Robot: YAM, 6 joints.
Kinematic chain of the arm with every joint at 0, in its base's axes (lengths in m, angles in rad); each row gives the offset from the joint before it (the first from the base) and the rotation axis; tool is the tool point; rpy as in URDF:
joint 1: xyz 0 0 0.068 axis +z
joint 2: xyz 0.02 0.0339 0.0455 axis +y
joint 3: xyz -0.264 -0.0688 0 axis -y
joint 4: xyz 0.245 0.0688 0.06 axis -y
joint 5: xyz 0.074 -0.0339 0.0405 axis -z
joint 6: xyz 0.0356 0 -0.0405 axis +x
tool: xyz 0 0 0 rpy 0 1.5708 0
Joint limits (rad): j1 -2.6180..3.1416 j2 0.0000..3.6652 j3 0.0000..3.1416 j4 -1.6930..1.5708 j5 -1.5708..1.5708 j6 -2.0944..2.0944
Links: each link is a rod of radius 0.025 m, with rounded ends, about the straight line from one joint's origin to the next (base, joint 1, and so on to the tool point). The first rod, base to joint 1, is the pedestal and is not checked.
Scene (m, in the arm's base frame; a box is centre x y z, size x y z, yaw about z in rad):
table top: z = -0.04
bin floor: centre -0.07 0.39 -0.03 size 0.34 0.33 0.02 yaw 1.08
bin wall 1: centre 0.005 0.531 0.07 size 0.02 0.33 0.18 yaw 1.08
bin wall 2: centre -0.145 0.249 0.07 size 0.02 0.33 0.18 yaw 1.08
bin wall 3: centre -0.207 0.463 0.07 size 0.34 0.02 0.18 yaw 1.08
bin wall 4: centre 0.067 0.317 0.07 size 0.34 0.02 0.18 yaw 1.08
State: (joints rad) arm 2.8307 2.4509 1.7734 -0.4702 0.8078 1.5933
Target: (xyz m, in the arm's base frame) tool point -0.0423 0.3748 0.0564
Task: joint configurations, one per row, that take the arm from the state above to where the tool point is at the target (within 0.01 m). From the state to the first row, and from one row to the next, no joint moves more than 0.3 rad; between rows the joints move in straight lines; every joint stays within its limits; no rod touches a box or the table.
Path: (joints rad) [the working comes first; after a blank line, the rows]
Joints at the target: 1.7565 2.2717 1.3308 -0.7015 0.8877 1.5933
Straight joint move there: touches bin wall 2, bin wall 3.

1: 2.7569 2.2878 1.7500 -0.4961 0.8422 1.5052
2: 2.6831 2.1247 1.7267 -0.5220 0.8767 1.4171
3: 2.4519 2.0473 1.6589 -0.5811 0.8878 1.4611
4: 2.2207 1.9699 1.5912 -0.6403 0.8989 1.5052
5: 1.9896 1.8926 1.5234 -0.6994 0.9100 1.5492
6: 1.7584 1.8152 1.4557 -0.7586 0.9210 1.5933
7: 1.7574 2.0435 1.3933 -0.7300 0.9044 1.5933
8: 1.7565 2.2717 1.3308 -0.7015 0.8877 1.5933

